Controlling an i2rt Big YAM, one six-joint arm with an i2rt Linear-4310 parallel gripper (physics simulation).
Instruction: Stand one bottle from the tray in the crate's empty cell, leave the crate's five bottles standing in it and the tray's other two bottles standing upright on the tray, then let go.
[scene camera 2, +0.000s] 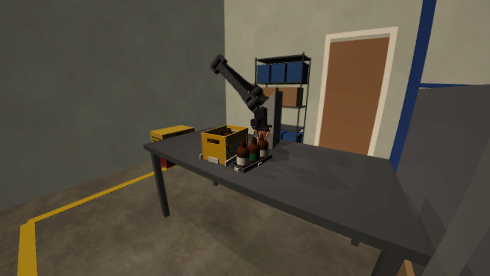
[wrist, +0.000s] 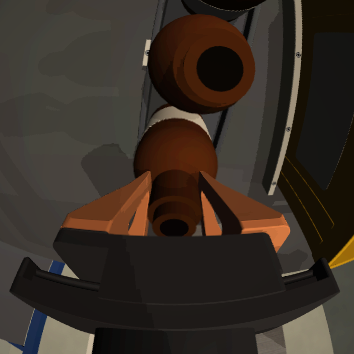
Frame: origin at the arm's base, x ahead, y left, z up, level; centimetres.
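Where they show: gripper, fingertip midpoint: (scene camera 2: 262, 140) (wrist: 174, 178); arm's base at its link origin: (scene camera 2: 267, 104).
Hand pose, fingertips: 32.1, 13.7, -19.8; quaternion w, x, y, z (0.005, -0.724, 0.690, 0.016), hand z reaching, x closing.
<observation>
Things, the pixels of their centre, and the offset from my fingertips, as dx, dy, dz. "spot": a spot on its surface instead. Level surfaces: height alone.
- tray at a spot on its surface: (scene camera 2: 250, 167) spot: +16.6, +2.2, -11.0
- far brown bottle at the middle of its body: (wrist: 175, 160) (scene camera 2: 262, 146) -0.9, +0.0, -4.0
- middle bottle at the middle of its body: (wrist: 199, 63) (scene camera 2: 253, 150) +7.6, -1.3, -4.1
- yellow crate at the middle of its body: (scene camera 2: 226, 142) +7.5, -23.2, -3.6
- dark table at its surface level: dz -12.3
The gripper (scene camera 2: 262, 135) (wrist: 175, 176) points down over the far end of the tray (scene camera 2: 250, 167) and is shut on the neck of the far brown bottle (scene camera 2: 263, 146) (wrist: 175, 147), which has a white label and stands upright at the tray's far end. The middle bottle (scene camera 2: 254, 149) (wrist: 172, 57), with a green label, stands beside it. The near bottle (scene camera 2: 243, 154), with a white label, stands at the tray's near end. The yellow crate (scene camera 2: 212, 148) (wrist: 345, 253) stands left of the tray; brown bottle tops (scene camera 2: 228, 132) show inside, but its cells are hidden.
Pale brackets (scene camera 2: 214, 160) sit at the crate's foot on the dark table (scene camera 2: 320, 182). A tall grey panel (scene camera 2: 278, 117) stands behind the gripper. A shelf unit (scene camera 2: 282, 59) and a yellow-topped cabinet (scene camera 2: 172, 132) are beyond the table.
</observation>
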